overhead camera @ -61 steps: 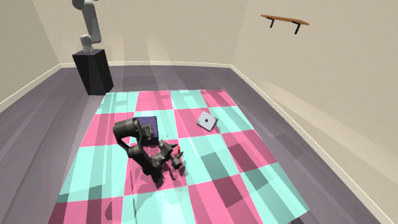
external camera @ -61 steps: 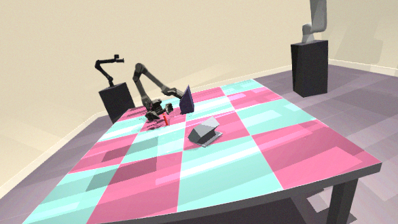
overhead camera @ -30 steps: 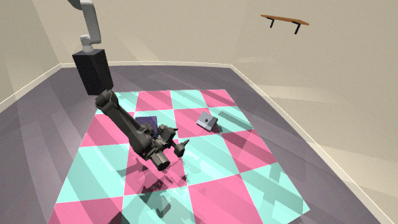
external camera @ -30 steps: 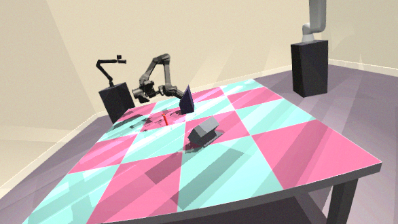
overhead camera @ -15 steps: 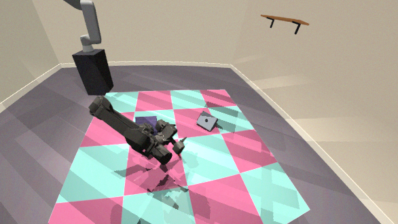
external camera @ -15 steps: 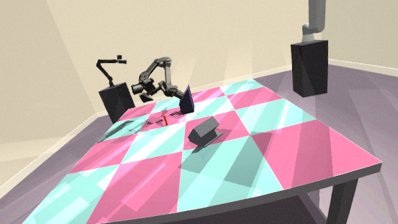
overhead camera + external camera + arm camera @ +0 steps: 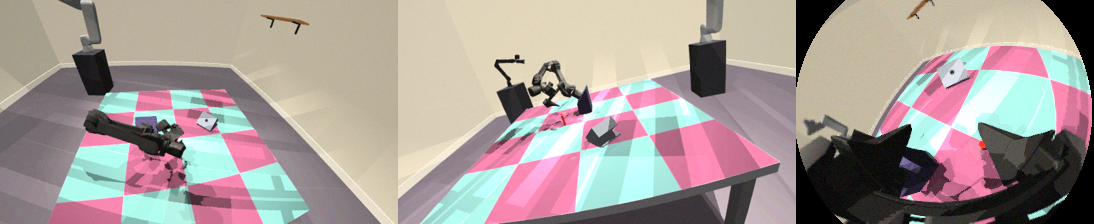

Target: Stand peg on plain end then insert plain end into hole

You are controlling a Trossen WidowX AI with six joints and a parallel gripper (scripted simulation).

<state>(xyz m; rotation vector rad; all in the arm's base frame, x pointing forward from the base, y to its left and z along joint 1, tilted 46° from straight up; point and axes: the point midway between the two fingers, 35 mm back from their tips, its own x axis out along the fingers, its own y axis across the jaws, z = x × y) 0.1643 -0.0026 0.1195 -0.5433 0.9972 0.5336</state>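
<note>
My gripper tip is 10 mm short of the red peg, 40 mm to the left of it and 100 mm above it. Also, from my gripper tip: sloped grey panel 240 mm ahead, 230 mm to the left, 130 mm below.
</note>
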